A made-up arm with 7 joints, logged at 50 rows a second.
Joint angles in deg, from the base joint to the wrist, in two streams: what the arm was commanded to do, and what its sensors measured. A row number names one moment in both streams.
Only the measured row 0 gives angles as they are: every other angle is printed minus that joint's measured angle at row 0.
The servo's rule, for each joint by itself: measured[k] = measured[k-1] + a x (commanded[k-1-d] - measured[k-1]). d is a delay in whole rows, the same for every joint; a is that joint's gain. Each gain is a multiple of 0.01, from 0.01 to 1. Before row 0 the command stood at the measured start. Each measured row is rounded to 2 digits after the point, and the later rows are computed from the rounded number. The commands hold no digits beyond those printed.
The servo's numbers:
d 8
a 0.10 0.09 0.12 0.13 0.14 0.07 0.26
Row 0, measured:
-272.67, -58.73, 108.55, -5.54, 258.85, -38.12, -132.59
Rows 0 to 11, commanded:
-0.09, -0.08, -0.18, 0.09, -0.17, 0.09, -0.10
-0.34, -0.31, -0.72, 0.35, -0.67, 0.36, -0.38
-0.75, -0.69, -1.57, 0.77, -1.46, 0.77, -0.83
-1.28, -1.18, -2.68, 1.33, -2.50, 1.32, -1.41
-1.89, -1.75, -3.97, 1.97, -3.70, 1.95, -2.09
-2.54, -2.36, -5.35, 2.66, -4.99, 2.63, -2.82
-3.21, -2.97, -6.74, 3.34, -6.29, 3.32, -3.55
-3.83, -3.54, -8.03, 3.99, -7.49, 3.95, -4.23
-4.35, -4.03, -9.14, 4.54, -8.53, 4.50, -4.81
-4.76, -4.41, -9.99, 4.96, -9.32, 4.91, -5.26
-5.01, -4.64, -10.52, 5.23, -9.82, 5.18, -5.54
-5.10, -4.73, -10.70, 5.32, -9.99, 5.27, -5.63
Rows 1 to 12, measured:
0.00, 0.00, 0.00, 0.00, 0.00, 0.00, 0.00
0.00, 0.00, 0.00, 0.00, 0.00, 0.00, 0.00
0.00, 0.00, 0.00, 0.00, 0.00, 0.00, 0.00
0.00, 0.00, 0.00, 0.00, 0.00, 0.00, 0.00
0.00, 0.00, 0.00, 0.00, 0.00, 0.00, 0.00
0.00, 0.00, 0.00, 0.00, 0.00, 0.00, 0.00
0.00, 0.00, 0.00, 0.00, 0.00, 0.00, 0.00
0.00, 0.00, 0.00, 0.00, 0.00, 0.00, 0.00
-0.01, -0.01, -0.02, 0.01, -0.02, 0.01, -0.03
-0.04, -0.04, -0.10, 0.05, -0.11, 0.03, -0.12
-0.11, -0.10, -0.28, 0.14, -0.30, 0.08, -0.30
-0.23, -0.20, -0.57, 0.29, -0.61, 0.17, -0.59

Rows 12 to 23, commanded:
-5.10, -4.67, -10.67, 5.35, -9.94, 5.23, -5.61
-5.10, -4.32, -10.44, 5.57, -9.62, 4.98, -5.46
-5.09, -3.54, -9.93, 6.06, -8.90, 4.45, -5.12
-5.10, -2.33, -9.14, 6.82, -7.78, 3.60, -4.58
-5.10, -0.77, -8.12, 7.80, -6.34, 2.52, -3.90
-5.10, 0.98, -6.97, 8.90, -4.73, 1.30, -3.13
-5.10, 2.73, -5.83, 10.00, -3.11, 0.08, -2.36
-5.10, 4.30, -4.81, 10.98, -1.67, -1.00, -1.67
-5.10, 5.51, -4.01, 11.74, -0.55, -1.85, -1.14
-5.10, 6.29, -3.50, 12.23, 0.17, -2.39, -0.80
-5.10, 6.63, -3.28, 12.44, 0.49, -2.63, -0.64
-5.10, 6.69, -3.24, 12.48, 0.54, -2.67, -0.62
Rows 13 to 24, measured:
-0.40, -0.34, -0.98, 0.51, -1.04, 0.29, -0.98
-0.61, -0.52, -1.50, 0.79, -1.59, 0.45, -1.46
-0.87, -0.74, -2.13, 1.12, -2.25, 0.65, -2.00
-1.17, -0.99, -2.84, 1.49, -2.98, 0.88, -2.58
-1.49, -1.26, -3.60, 1.89, -3.76, 1.13, -3.16
-1.82, -1.54, -4.37, 2.29, -4.54, 1.39, -3.71
-2.14, -1.82, -5.11, 2.67, -5.28, 1.66, -4.19
-2.44, -2.08, -5.78, 3.01, -5.94, 1.91, -4.56
-2.71, -2.31, -6.37, 3.31, -6.50, 2.14, -4.83
-2.95, -2.49, -6.86, 3.60, -6.94, 2.34, -4.99
-3.16, -2.58, -7.23, 3.92, -7.21, 2.49, -5.02
-3.35, -2.56, -7.46, 4.30, -7.29, 2.57, -4.91

